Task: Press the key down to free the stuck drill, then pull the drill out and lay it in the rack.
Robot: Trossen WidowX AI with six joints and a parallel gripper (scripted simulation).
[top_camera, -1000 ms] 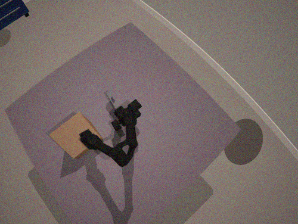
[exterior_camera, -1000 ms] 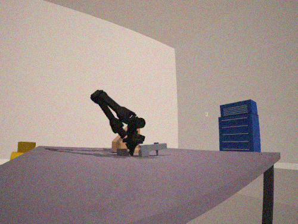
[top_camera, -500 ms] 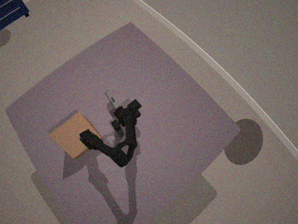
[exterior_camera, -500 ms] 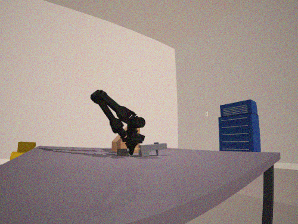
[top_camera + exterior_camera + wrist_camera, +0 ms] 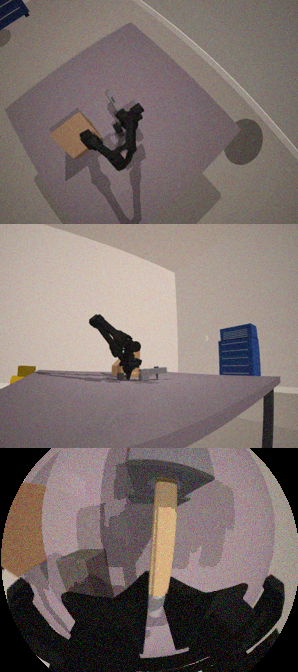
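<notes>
Right now the drill is 4 cm to the left of my gripper tip and 4 cm above it.
</notes>
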